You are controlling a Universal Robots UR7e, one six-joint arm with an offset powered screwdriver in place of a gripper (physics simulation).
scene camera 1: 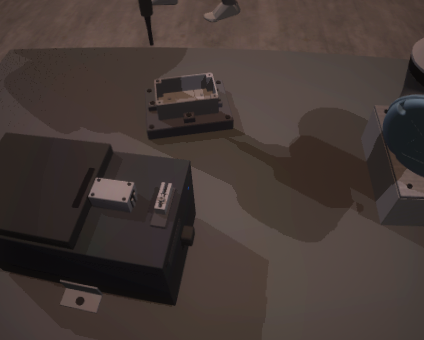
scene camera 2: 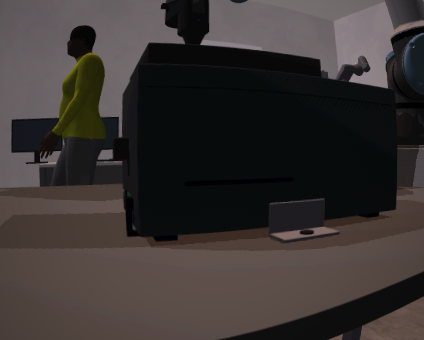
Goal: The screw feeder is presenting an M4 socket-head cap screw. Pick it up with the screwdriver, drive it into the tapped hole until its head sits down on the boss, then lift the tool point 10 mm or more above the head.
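The screwdriver points down at the top of the scene camera 1 view, its thin bit apart from and above the light open box, near its back left corner. No screw can be made out at the tip. In the scene camera 2 view the dark tool body shows above the feeder, which hides the bit. The box has small corner bosses and sits on a dark fixture plate; whether a screw head sits on a boss is too small to tell. The black screw feeder carries a small metal pick-up block.
A light block stands on the feeder. A small angled bracket lies by the feeder on the table. The arm's blue joint cap and a pale base block are at the right. A person in yellow stands behind.
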